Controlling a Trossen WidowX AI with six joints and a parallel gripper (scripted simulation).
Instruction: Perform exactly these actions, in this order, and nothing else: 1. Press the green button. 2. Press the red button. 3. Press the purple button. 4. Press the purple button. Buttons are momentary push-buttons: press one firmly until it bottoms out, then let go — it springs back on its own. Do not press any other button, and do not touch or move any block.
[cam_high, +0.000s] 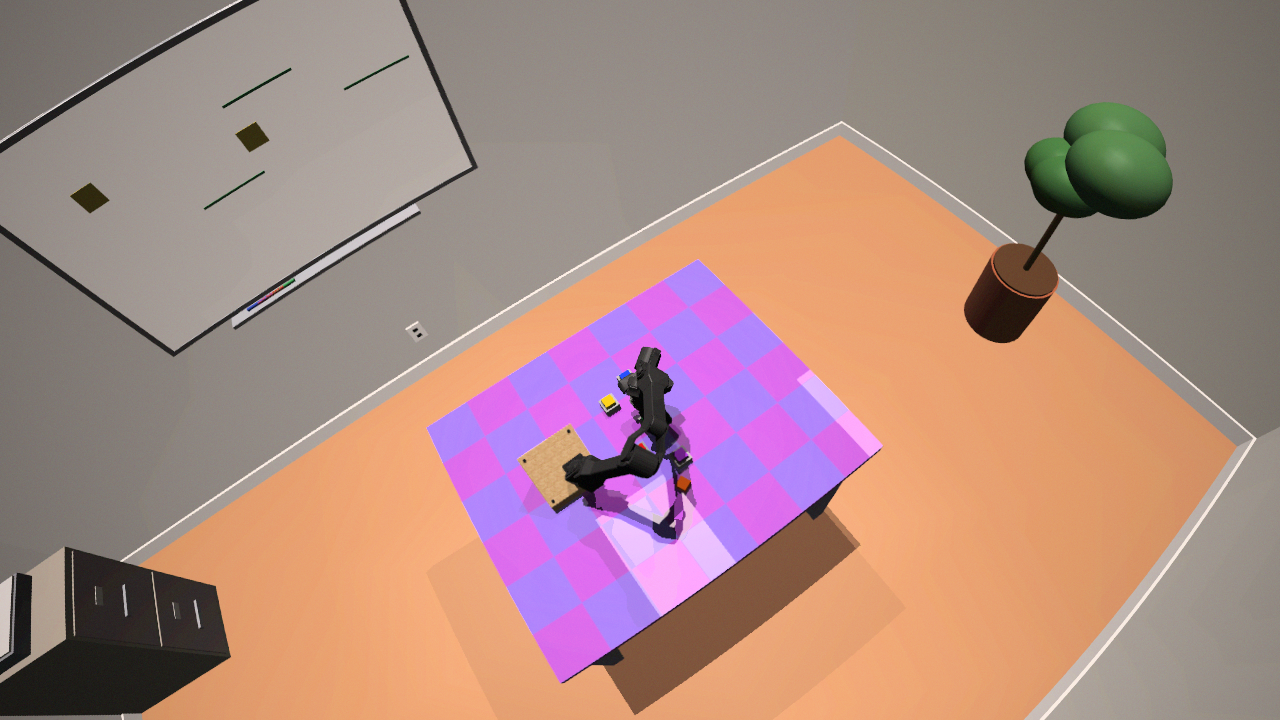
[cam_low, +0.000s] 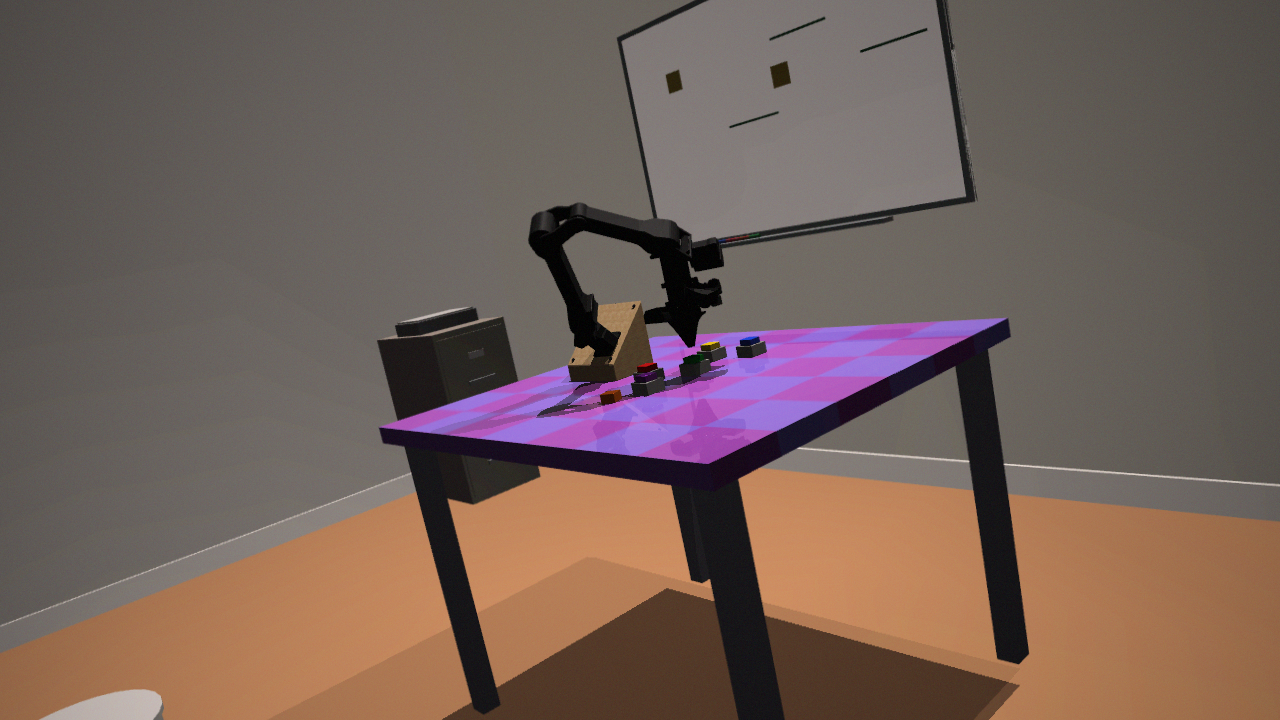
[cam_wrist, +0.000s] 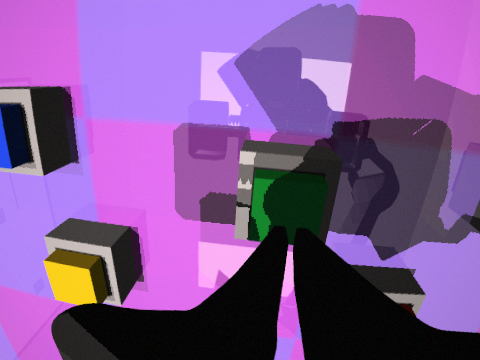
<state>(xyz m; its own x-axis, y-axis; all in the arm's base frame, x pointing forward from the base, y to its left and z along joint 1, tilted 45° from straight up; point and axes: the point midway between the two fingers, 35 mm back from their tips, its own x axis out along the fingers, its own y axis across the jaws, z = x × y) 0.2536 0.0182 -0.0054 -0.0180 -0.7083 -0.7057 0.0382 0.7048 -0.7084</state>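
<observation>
Right now the green button is 30 mm below my gripper tip. The rest, counted from my gripper tip: blue button (30 mm ahead, 160 mm to the left, 30 mm below); then red button (80 mm behind, 70 mm to the right, 30 mm below); then yellow button (60 mm behind, 120 mm to the left, 30 mm below).
</observation>
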